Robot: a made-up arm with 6 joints.
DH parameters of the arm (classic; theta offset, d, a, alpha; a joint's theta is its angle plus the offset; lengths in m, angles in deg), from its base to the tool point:
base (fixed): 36.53 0 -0.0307 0
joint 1: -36.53 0.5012 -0.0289 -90
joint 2: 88.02 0 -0.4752 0
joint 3: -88.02 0.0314 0.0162 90
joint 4: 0 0.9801 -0.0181 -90
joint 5: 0 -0.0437 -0.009 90
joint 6: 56 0.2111 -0.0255 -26.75
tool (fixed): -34.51 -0.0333 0 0
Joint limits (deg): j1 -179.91..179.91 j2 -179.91..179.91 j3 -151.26..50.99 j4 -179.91..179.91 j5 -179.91..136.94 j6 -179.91..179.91
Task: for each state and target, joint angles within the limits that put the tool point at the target. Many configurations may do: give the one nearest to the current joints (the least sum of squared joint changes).
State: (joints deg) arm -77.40 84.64 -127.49 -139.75 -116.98 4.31
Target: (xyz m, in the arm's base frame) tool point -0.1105 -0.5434 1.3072
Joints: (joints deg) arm -118.79 102.61 -107.18 -151.88 -118.56 4.09
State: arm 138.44 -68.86 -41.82 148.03 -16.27 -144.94
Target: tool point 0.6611 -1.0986 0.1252
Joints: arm 121.95 -44.52 -89.02 147.05 -20.74 -145.16
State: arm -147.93 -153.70 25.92 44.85 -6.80 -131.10
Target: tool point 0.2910 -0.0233 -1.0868
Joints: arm -170.86 -179.91 11.66 48.15 30.34 -138.60
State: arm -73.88 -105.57 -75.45 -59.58 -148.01 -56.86
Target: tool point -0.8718 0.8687 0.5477
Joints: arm -43.72 -58.72 -39.94 -58.67 -154.88 -57.94
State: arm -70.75 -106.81 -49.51 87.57 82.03 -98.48
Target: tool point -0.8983 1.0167 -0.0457
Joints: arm -41.68 -84.14 -44.18 85.93 90.54 -98.70
